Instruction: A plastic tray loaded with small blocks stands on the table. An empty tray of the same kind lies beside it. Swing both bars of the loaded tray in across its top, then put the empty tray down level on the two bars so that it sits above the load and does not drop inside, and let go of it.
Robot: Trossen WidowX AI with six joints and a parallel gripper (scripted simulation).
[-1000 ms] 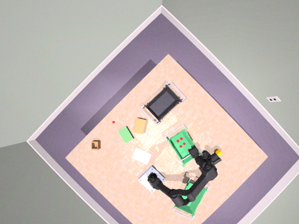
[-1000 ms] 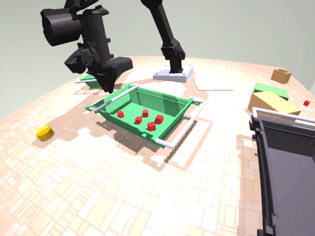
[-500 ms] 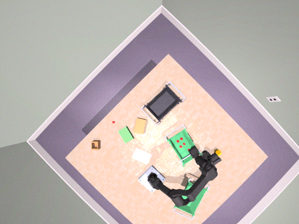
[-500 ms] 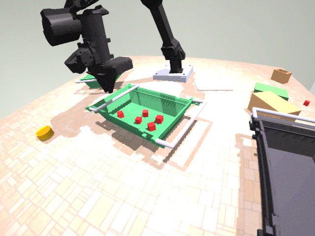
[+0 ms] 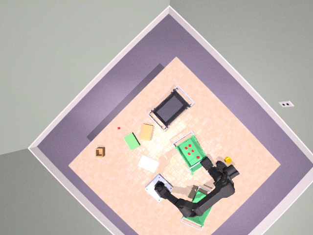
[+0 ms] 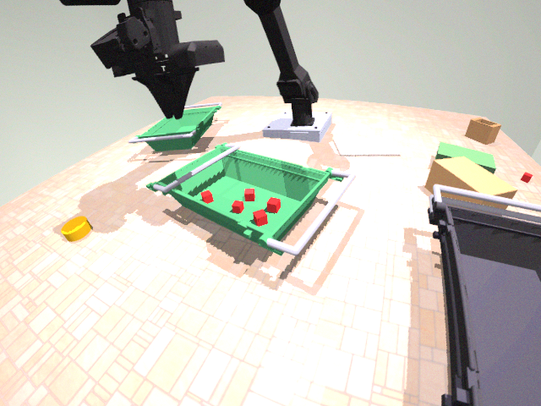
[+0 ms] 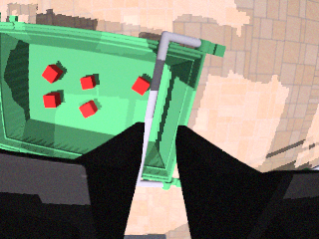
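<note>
Now: gripper tip 320 mm past the green tray, 230 mm to the left of it and 120 mm above it. Also, from my gripper tip: tan wedge 490 mm to the left, 130 mm below, 80 mm behind; white sheet 320 mm to the left, 290 mm behind, 160 mm below; yellow disc 200 mm to the right, 150 mm below, 130 mm ahead.
</note>
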